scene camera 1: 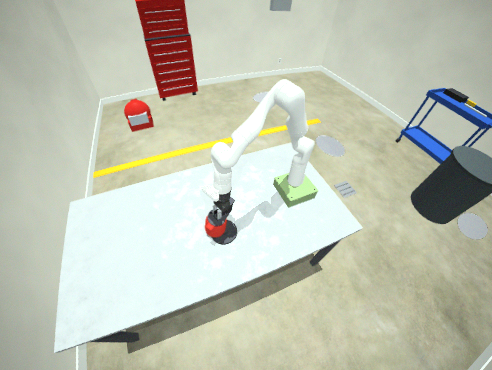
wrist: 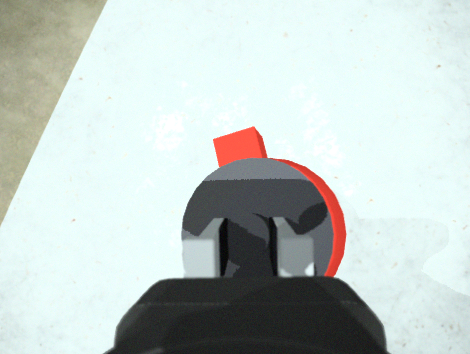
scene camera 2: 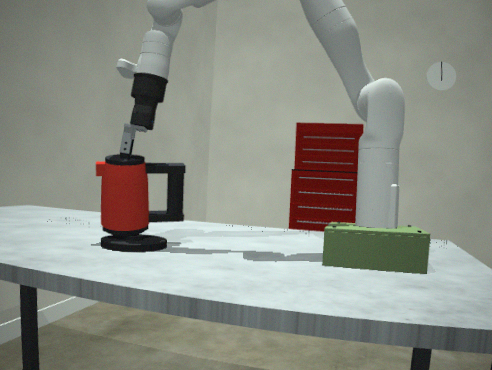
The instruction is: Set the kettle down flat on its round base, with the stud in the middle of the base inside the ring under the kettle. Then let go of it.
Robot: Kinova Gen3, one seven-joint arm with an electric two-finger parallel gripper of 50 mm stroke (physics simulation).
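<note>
The red kettle (scene camera 1: 215,227) (scene camera 2: 125,196) (wrist: 340,232) looks nearly upright, with its black handle to the right in scene camera 2. My gripper (scene camera 1: 218,214) (scene camera 2: 127,153) (wrist: 248,237) is shut on the kettle at its black lid; what the fingertips pinch is hidden. The round black base (scene camera 1: 229,235) (scene camera 2: 134,244) lies flat on the table. The kettle's bottom is just over the base and off its middle: to the left in scene camera 2, to the upper left in scene camera 1. The stud and ring are hidden, and contact cannot be told.
The white table (scene camera 1: 125,270) (scene camera 2: 250,295) (wrist: 125,90) carries the arm's green mounting block (scene camera 1: 296,190) (scene camera 2: 376,250), to the right of the base. A red tool cabinet (scene camera 1: 172,65) (scene camera 2: 325,200), a blue cart (scene camera 1: 425,143) and a dark bin (scene camera 1: 450,187) stand beyond the table.
</note>
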